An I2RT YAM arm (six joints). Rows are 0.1 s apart.
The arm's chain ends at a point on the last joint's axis. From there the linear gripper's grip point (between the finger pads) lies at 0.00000 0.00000 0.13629 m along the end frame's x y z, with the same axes.
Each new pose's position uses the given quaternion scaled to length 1; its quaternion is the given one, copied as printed.
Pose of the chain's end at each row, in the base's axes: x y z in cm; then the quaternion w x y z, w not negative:
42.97, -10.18, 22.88, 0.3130, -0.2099, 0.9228, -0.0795
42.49, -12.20, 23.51, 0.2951, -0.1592, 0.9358, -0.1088
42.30, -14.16, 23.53, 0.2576, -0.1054, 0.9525, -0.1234
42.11, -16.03, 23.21, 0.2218, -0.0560, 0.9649, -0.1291
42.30, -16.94, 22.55, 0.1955, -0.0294, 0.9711, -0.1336
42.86, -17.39, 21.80, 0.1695, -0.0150, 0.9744, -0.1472
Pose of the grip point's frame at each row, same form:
51.30, -10.39, 12.09, 0.3130, -0.2099, 0.9228, -0.0795
50.49, -13.69, 12.58, 0.2951, -0.1592, 0.9358, -0.1088
49.34, -16.62, 12.12, 0.2576, -0.1054, 0.9525, -0.1234
48.14, -19.09, 11.38, 0.2218, -0.0560, 0.9649, -0.1291
47.58, -20.32, 10.45, 0.1955, -0.0294, 0.9711, -0.1336
47.42, -21.23, 9.54, 0.1695, -0.0150, 0.9744, -0.1472

